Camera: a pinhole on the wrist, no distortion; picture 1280 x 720 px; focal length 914.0 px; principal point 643.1 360.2 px. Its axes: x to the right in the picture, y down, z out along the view. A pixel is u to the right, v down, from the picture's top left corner.
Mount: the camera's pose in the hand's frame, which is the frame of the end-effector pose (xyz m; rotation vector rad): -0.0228 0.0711 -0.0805 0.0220 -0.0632 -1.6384
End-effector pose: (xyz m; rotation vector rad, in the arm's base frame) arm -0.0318 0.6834 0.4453 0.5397 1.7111 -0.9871
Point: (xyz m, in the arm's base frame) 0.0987 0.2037 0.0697
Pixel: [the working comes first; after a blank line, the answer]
In the camera's frame: 0.0971 0.4141 0.5686

outside the picture
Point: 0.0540 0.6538 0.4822
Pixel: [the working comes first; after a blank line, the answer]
In the camera's frame: 0.0426 -0.0283 0.1490

904 187
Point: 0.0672 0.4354 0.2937
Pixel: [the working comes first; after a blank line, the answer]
In the camera's frame: 0.0799 0.1790 0.3466

outside the picture
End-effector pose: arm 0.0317 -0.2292 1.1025 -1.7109 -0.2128 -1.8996
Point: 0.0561 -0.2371 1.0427
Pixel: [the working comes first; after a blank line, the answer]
In the camera's frame: 0.0415 -0.0249 0.0882

1073 102
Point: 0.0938 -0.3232 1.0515
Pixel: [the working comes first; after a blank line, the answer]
In the camera's frame: -0.0487 0.0023 0.0818

99 385
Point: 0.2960 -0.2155 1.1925
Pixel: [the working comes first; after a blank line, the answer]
In the camera's frame: -0.0273 0.1147 0.3253

566 682
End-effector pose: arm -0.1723 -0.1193 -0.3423 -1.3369 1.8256 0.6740
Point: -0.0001 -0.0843 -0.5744
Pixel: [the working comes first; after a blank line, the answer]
In the camera's frame: 0.2138 0.1959 0.2709

outside the picture
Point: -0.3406 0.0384 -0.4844
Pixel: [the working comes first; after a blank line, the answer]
In the camera's frame: -0.1403 0.0835 0.2382

105 681
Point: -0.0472 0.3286 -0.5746
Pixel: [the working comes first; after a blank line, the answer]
In the camera's frame: 0.0631 -0.0167 0.5947

740 335
